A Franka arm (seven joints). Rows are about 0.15 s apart.
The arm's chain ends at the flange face. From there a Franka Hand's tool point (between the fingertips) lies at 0.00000 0.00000 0.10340 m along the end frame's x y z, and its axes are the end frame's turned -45 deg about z.
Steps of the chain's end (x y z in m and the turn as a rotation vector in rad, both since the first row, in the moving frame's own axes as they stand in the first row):
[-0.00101, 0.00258, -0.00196, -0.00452, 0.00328, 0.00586]
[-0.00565, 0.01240, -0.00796, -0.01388, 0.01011, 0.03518]
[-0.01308, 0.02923, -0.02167, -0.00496, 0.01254, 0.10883]
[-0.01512, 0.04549, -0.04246, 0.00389, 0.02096, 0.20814]
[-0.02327, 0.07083, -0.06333, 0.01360, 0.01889, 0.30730]
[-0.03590, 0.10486, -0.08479, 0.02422, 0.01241, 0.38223]
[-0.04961, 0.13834, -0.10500, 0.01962, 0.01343, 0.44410]
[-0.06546, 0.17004, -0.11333, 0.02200, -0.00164, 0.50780]
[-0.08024, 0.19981, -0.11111, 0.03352, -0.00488, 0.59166]
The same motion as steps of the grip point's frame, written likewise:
[-0.00263, 0.00168, -0.00196, -0.00552, -0.00088, 0.00586]
[-0.01307, 0.00652, -0.00798, -0.01696, -0.00267, 0.03518]
[-0.02943, 0.01273, -0.02168, -0.01237, 0.00536, 0.10883]
[-0.04118, 0.02290, -0.04248, -0.01207, 0.01757, 0.20814]
[-0.06426, 0.03437, -0.06336, -0.00374, 0.02297, 0.30730]
[-0.09676, 0.04843, -0.08483, 0.00835, 0.02590, 0.38223]
[-0.13046, 0.06283, -0.10503, 0.00438, 0.02337, 0.44410]
[-0.16467, 0.07266, -0.11335, 0.01672, 0.01440, 0.50780]
[-0.19525, 0.08250, -0.11117, 0.02715, 0.02025, 0.59166]

